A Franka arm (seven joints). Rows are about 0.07 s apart.
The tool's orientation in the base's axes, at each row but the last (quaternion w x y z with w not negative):
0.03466 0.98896 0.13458 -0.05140
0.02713 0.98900 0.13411 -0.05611
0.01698 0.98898 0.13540 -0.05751
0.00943 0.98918 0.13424 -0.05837
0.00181 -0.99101 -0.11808 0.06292
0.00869 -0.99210 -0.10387 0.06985
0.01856 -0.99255 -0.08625 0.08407
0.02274 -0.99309 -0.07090 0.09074
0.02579 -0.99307 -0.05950 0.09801
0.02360 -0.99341 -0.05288 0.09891
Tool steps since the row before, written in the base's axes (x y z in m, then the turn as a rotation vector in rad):
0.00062 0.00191 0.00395 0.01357 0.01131 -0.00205
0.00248 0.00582 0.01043 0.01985 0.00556 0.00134
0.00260 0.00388 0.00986 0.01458 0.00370 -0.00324
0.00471 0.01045 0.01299 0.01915 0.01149 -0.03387
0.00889 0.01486 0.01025 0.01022 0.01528 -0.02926
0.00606 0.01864 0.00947 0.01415 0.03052 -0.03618
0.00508 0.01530 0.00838 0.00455 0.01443 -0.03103
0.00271 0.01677 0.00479 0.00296 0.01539 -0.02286
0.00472 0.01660 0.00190 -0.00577 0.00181 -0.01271
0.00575 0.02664 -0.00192 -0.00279 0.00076 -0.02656
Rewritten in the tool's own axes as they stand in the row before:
0.00066 -0.00145 -0.00413 0.01620 -0.00732 -0.00015
0.00267 -0.00453 -0.01101 0.02031 0.00003 -0.00377
0.00235 -0.00286 -0.01026 0.01532 0.00031 0.00144
0.00574 -0.00878 -0.01379 0.02537 -0.00607 0.03108
0.01078 -0.01256 -0.01145 0.01707 -0.01192 0.02758
0.00844 -0.01729 -0.01018 0.02498 -0.02581 0.03392
0.00623 -0.01464 -0.00878 0.01201 -0.01185 0.03012
0.00422 -0.01649 -0.00466 0.00916 -0.01349 0.02241
0.00628 -0.01605 -0.00214 -0.00296 -0.00165 0.01366
0.00890 -0.02577 0.00171 0.00252 0.00049 0.02659

